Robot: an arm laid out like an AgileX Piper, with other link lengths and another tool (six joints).
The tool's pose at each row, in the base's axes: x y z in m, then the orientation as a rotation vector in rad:
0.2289, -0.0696, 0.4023, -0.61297, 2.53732, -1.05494
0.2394, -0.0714, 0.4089, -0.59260, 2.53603, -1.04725
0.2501, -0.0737, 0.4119, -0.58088, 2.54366, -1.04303
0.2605, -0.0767, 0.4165, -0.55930, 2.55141, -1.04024
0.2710, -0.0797, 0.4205, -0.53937, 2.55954, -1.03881
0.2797, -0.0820, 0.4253, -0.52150, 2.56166, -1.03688
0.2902, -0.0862, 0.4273, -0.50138, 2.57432, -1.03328
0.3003, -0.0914, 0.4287, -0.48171, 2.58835, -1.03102
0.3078, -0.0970, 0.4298, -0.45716, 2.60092, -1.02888
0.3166, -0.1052, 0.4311, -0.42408, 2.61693, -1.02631
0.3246, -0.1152, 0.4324, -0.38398, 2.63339, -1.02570
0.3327, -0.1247, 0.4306, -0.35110, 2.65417, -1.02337
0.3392, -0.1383, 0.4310, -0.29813, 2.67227, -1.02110
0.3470, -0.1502, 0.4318, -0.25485, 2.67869, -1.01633
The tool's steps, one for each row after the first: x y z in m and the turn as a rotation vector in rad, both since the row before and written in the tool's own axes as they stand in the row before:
-0.0089, -0.0087, 0.0013, -0.00052, -0.00273, 0.01620
-0.0085, -0.0063, 0.0041, -0.00378, 0.00560, 0.00799
-0.0082, -0.0078, 0.0033, -0.00153, 0.00733, 0.01442
-0.0083, -0.0073, 0.0036, -0.00120, 0.00822, 0.01282
-0.0073, -0.0069, 0.0018, 0.00065, 0.00282, 0.01245
-0.0077, -0.0064, 0.0056, -0.00426, 0.01141, 0.01255
-0.0069, -0.0065, 0.0063, -0.00412, 0.01322, 0.01157
-0.0046, -0.0060, 0.0056, -0.00284, 0.01273, 0.01502
-0.0049, -0.0082, 0.0075, -0.00334, 0.01677, 0.02011
-0.0038, -0.0092, 0.0082, -0.00156, 0.01922, 0.02408
-0.0039, -0.0067, 0.0100, -0.00502, 0.02171, 0.01833
-0.0018, -0.0109, 0.0103, -0.00194, 0.02281, 0.03199
-0.0041, -0.0100, 0.0093, -0.00065, 0.01085, 0.02832

